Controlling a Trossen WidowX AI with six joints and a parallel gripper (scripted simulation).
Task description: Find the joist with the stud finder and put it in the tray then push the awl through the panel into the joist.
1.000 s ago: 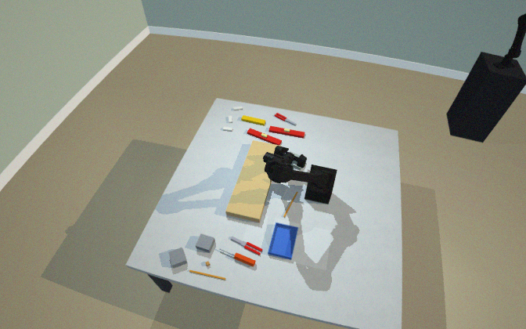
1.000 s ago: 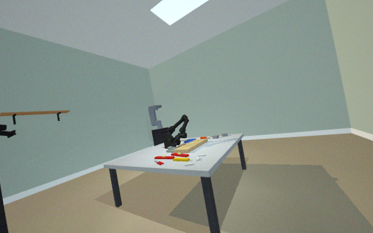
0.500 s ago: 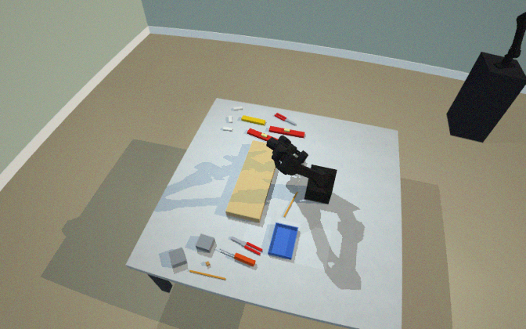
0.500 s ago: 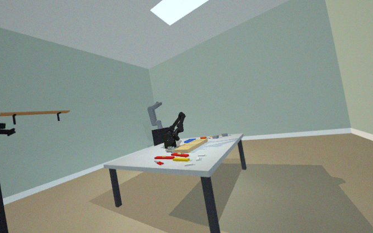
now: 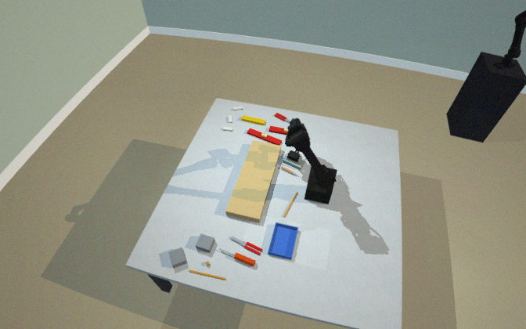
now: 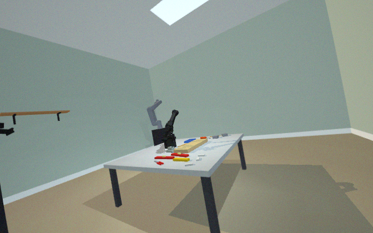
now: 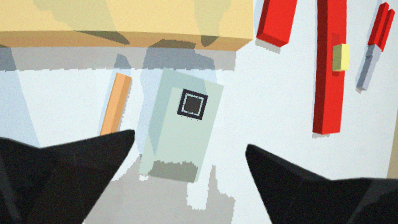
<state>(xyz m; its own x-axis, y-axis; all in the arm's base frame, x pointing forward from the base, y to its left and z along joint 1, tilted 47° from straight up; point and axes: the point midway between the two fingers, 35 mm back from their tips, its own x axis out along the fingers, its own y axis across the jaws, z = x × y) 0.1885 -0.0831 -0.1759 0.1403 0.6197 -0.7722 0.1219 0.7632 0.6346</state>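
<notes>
The stud finder is 3 cm below my gripper tip and 1 cm ahead of it. Also, from my gripper tip: square indicator 3 cm ahead, 1 cm below; then awl 9 cm to the left, 6 cm below, 1 cm behind; then yellow bar 34 cm ahead, 27 cm to the right, 6 cm below.
</notes>
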